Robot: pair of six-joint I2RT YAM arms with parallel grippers.
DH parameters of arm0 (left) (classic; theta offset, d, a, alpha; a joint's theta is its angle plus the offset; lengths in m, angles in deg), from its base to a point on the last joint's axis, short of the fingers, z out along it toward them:
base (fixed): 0 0 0 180
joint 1: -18.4 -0.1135 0.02 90
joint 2: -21.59 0 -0.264 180
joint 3: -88.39 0 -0.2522 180
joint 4: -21 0 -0.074 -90
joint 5: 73.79 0 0 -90
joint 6: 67.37 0.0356 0 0
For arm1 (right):
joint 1: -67.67 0.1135 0.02 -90
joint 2: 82.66 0 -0.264 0
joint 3: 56.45 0 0.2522 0
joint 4: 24.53 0 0.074 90
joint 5: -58.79 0 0 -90
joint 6: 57.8 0.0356 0 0
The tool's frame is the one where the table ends.
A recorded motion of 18 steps. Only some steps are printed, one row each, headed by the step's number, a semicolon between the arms.
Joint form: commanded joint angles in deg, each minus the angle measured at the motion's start. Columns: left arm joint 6, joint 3, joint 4, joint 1, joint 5, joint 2; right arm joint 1, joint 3, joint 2, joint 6, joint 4, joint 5.
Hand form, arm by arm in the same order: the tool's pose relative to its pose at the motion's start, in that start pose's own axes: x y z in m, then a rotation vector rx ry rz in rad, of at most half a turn. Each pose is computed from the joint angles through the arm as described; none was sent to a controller.
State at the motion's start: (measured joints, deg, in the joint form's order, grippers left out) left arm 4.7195 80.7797 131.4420 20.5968 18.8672 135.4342; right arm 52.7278 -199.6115 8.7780 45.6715 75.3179 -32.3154
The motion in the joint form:
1: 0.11 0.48 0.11 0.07 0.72 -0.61; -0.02 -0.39 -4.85 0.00 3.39 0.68
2: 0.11 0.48 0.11 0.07 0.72 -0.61; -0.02 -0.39 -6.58 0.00 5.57 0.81
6: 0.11 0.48 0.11 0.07 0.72 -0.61; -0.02 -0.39 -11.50 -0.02 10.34 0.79
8: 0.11 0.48 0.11 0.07 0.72 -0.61; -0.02 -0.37 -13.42 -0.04 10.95 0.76
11: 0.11 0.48 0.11 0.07 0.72 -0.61; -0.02 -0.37 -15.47 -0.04 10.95 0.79
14: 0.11 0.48 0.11 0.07 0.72 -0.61; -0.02 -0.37 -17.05 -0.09 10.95 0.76
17: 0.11 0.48 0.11 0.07 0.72 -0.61; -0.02 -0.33 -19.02 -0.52 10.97 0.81
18: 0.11 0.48 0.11 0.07 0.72 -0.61; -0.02 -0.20 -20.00 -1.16 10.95 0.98
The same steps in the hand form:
1: 0.0010 0.0007 -0.0070 -0.0060 -0.0199 0.0020; 0.0177 -0.0046 -0.0372 -0.0188 -0.0287 0.0007
2: 0.0010 0.0007 -0.0070 -0.0060 -0.0199 0.0020; 0.0267 -0.0069 -0.0493 -0.0192 -0.0205 0.0006
6: 0.0010 0.0007 -0.0070 -0.0060 -0.0199 0.0020; 0.0515 -0.0135 -0.0825 -0.0195 -0.0231 0.0002
8: 0.0010 0.0007 -0.0070 -0.0060 -0.0199 0.0020; 0.0595 -0.0157 -0.0949 -0.0242 -0.0452 0.0002
11: 0.0010 0.0007 -0.0070 -0.0060 -0.0199 0.0020; 0.0674 -0.0178 -0.1079 -0.0330 -0.0798 0.0006
14: 0.0010 0.0007 -0.0070 -0.0060 -0.0199 0.0020; 0.0737 -0.0196 -0.1177 -0.0389 -0.1068 0.0001
17: 0.0010 0.0007 -0.0070 -0.0060 -0.0199 0.0020; 0.0820 -0.0217 -0.1296 -0.0469 -0.1392 -0.0070
18: 0.0010 0.0007 -0.0070 -0.0060 -0.0199 0.0020; 0.0863 -0.0227 -0.1349 -0.0524 -0.1536 -0.0182

